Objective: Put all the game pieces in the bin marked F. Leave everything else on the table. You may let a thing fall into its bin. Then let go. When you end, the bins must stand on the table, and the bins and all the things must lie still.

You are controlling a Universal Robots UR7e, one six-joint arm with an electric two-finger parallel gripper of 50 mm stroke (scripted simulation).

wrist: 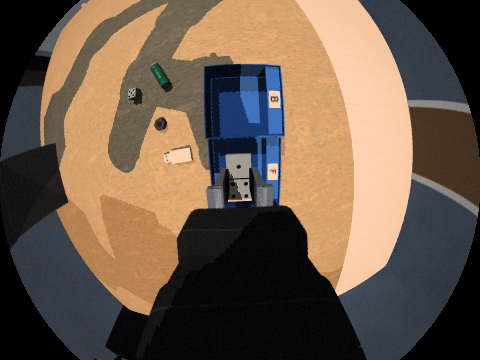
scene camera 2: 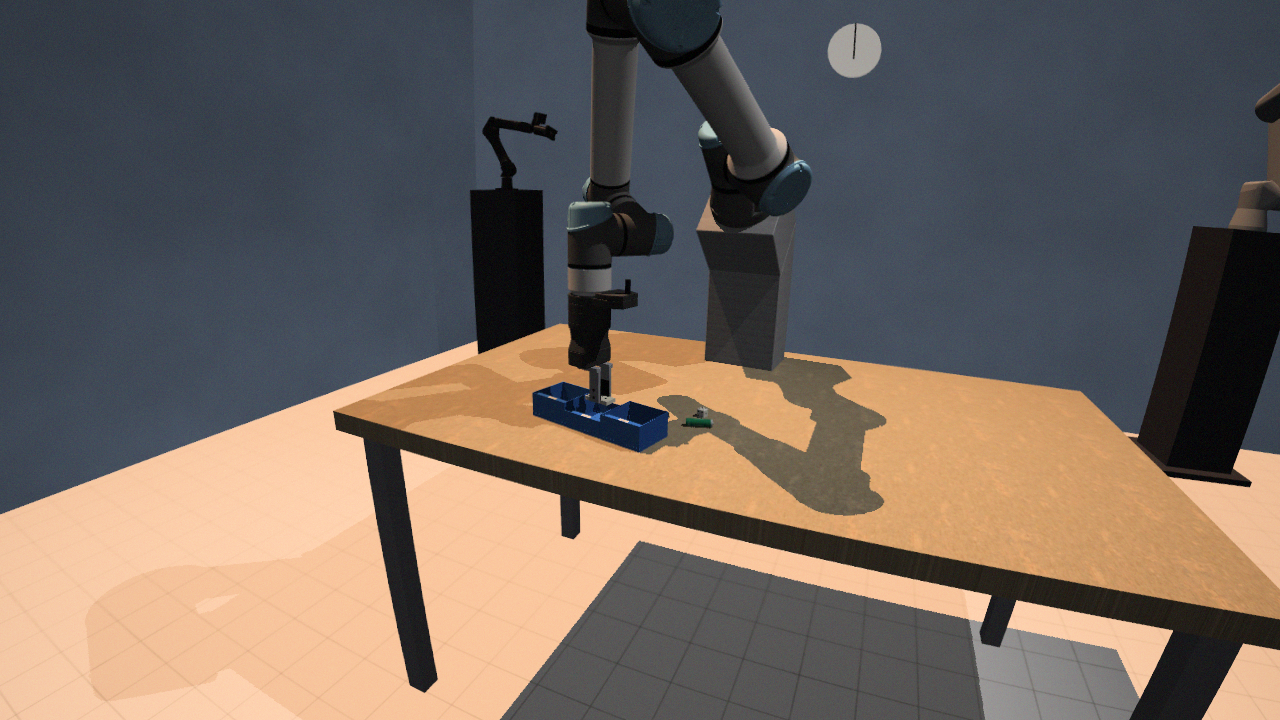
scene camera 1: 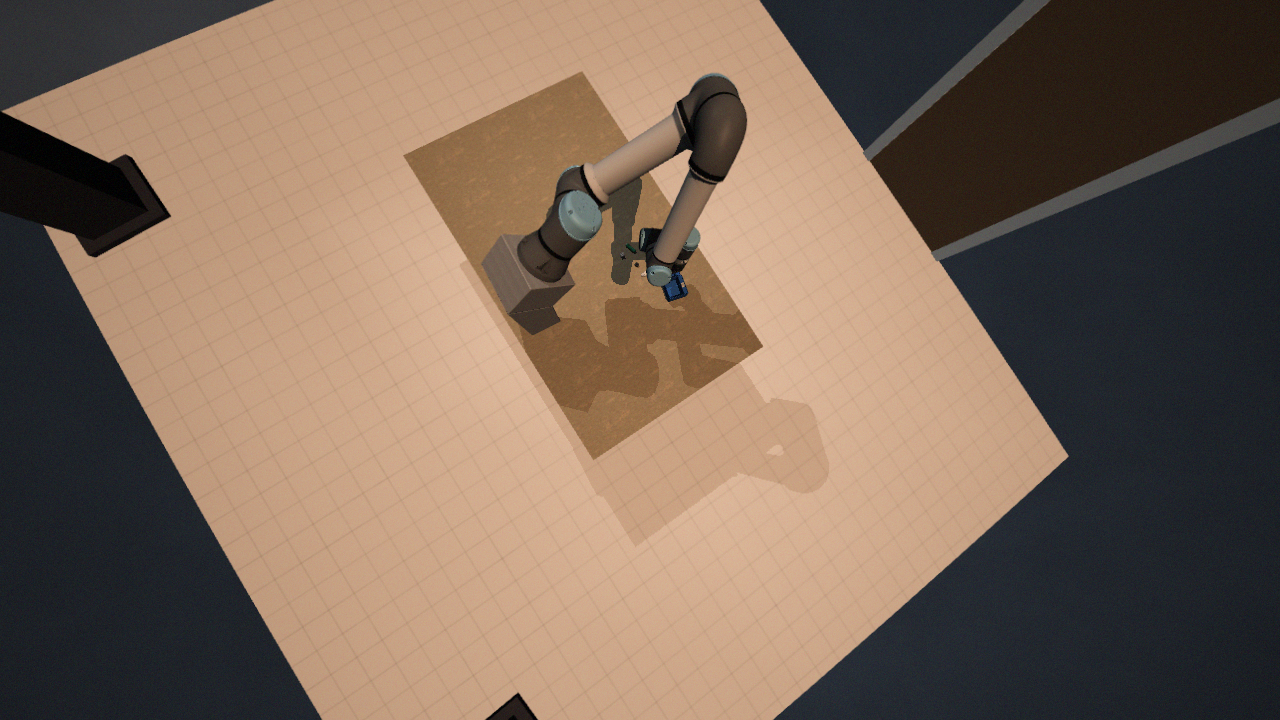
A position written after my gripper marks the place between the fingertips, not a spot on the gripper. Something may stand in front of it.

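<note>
Through scene camera 2 I can see my gripper [scene camera 2: 600,399]. The wrist view has it too, the same gripper [wrist: 239,177].
</note>
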